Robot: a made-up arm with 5 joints.
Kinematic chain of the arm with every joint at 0, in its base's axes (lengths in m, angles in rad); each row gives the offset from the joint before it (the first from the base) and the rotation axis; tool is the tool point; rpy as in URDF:
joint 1: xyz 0 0 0.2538 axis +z
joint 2: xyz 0 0 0 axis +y
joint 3: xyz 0.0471 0 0.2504 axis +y
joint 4: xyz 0.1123 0 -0.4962 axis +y
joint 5: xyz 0.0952 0 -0.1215 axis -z
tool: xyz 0 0 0 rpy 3.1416 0 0
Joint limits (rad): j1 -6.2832..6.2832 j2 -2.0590..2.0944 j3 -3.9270..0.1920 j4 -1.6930..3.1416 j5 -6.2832..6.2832
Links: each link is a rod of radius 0.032 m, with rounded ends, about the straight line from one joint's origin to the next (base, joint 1, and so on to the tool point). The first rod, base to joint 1, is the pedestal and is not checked.
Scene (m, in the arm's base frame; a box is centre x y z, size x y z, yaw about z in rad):
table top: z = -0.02
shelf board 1: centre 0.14 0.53 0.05 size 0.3 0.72 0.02 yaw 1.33
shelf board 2: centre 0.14 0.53 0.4 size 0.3 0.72 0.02 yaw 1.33
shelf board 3: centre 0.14 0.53 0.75 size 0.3 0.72 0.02 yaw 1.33
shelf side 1: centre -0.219 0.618 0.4 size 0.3 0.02 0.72 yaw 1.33
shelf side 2: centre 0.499 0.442 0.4 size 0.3 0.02 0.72 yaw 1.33
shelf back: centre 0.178 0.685 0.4 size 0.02 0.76 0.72 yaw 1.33
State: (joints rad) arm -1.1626 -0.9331 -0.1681 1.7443 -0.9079
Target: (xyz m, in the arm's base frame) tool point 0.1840 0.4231 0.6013
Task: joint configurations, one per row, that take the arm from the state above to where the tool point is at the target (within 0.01 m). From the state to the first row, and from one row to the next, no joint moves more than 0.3 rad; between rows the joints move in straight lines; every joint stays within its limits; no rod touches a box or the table.
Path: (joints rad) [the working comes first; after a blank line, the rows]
Joints at the target: 1.1606 -0.7980 -0.9586 1.2715 -0.9079
Straight joint move there: clear.

1: -0.8722 -0.9162 -0.2669 1.6852 -0.9079
2: -0.5818 -0.8993 -0.3657 1.6261 -0.9079
3: -0.2914 -0.8824 -0.4646 1.5670 -0.9079
4: -0.0010 -0.8656 -0.5634 1.5079 -0.9079
5: 0.2894 -0.8487 -0.6622 1.4488 -0.9079
6: 0.5798 -0.8318 -0.7610 1.3897 -0.9079
7: 0.8702 -0.8149 -0.8598 1.3306 -0.9079
8: 1.1606 -0.7980 -0.9586 1.2715 -0.9079

